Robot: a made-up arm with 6 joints.
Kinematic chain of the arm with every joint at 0, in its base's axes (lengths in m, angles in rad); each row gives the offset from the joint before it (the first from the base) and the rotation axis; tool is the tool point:
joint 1: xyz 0 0 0.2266 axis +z
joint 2: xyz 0 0 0 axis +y
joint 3: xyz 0 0 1.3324 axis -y
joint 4: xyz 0 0 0 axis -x
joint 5: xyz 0.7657 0 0 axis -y
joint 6: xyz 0 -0.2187 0 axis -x
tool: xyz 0 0 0
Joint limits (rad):
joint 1: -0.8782..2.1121
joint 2: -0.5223..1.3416
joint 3: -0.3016..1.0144
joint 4: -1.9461..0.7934
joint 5: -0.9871..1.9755
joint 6: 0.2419..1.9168
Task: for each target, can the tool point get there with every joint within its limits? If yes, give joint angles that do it. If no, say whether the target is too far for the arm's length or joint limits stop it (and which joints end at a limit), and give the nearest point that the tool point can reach.
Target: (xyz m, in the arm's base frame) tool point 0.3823 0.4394 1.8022
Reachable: yes | joints 1.0426 -0.1313 0.4404 -1.0505 -0.1279 0.5478
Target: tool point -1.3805 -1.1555 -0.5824
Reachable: no: joint limits stop it (at a limit: joint 1, joint 2, joint 3) | nearest point 0.5758 -0.9786 -0.2256 | short by 1.996 m
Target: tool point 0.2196 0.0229 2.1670
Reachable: yes | joints 1.4762 -0.2683 0.7174 0.1437 0.5607 0.9736
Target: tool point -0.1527 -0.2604 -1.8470
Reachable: no: joint limits stop it (at a limit: joint 1, joint 2, joint 3) | nearest point 0.6139 -0.8317 -0.2191 | short by 1.888 m
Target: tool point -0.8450 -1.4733 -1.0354
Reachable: no: joint limits stop it (at a limit: joint 1, joint 2, joint 3) | nearest point 0.5870 -1.0287 -0.2289 | short by 1.703 m
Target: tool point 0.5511 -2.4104 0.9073
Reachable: no: too far | nearest point 1.0725 -1.6331 0.8255 | short by 0.940 m
